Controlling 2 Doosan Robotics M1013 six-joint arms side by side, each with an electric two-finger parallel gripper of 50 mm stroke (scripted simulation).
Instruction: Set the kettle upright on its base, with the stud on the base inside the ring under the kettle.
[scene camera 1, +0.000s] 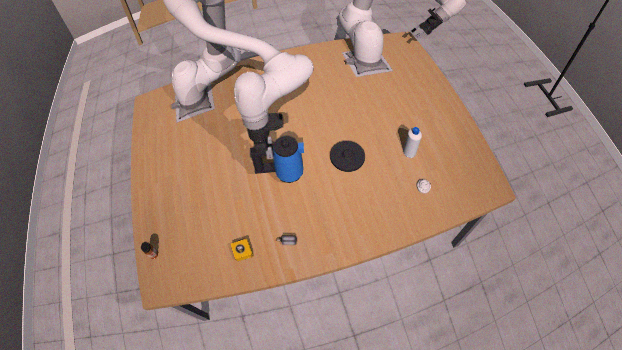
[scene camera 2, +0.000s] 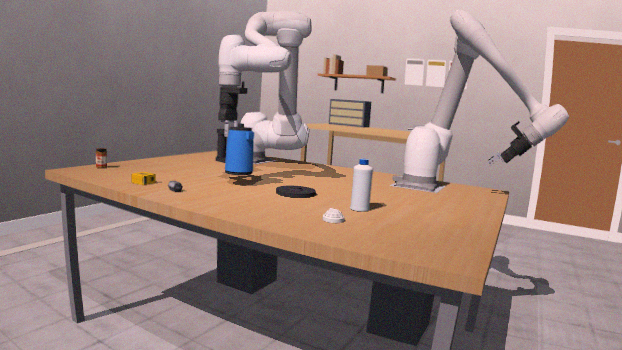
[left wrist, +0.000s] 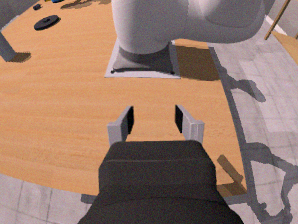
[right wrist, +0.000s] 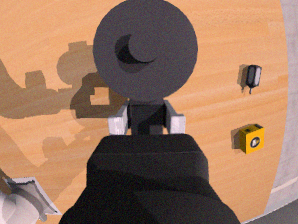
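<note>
There's a blue kettle here, (scene camera 1: 288, 163) and (scene camera 2: 239, 154), along with a round black base (scene camera 1: 348, 156) and a white bottle (scene camera 2: 362, 173). In the right wrist view the round black base is out of frame, and the white bottle is out of frame in the right wrist view too. As for the grippers, you've got the left gripper (left wrist: 154, 113) and the right gripper (right wrist: 146, 108).
</note>
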